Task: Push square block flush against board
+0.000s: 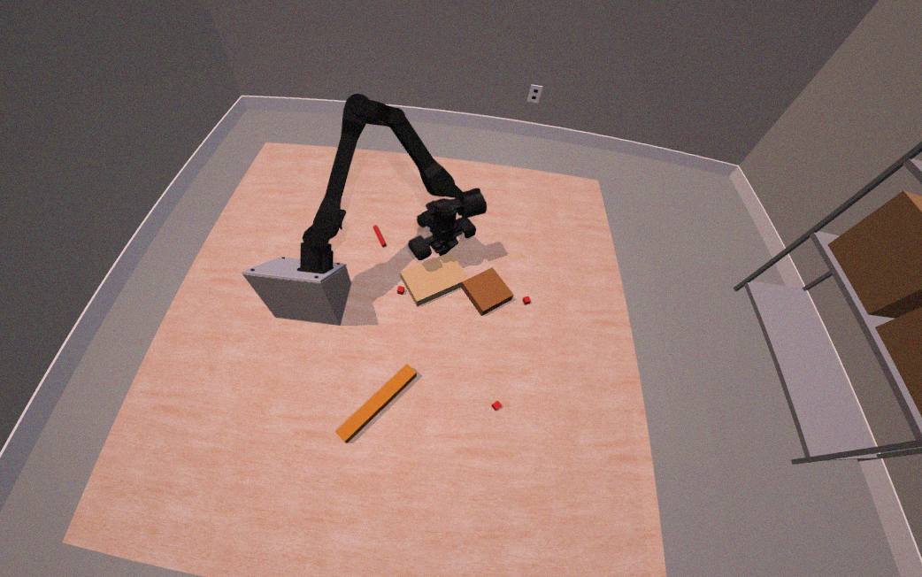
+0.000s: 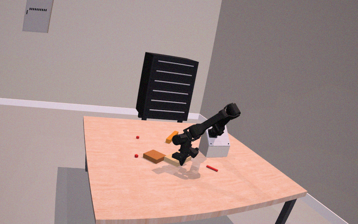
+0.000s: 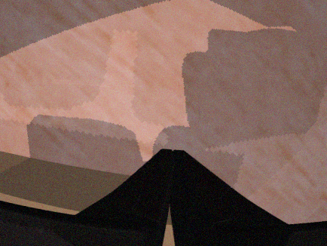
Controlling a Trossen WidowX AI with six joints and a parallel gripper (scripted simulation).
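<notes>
My gripper tip is 9 cm to the left of the light tan board, 1 cm below it and 1 cm past it. From my gripper tip the other things lie so: long orange bar: 44 cm to the right, 10 cm behind, 1 cm above; then red stick: 19 cm behind, 4 cm to the left; then brown square block: 14 cm ahead, 11 cm to the right, 1 cm above.
</notes>
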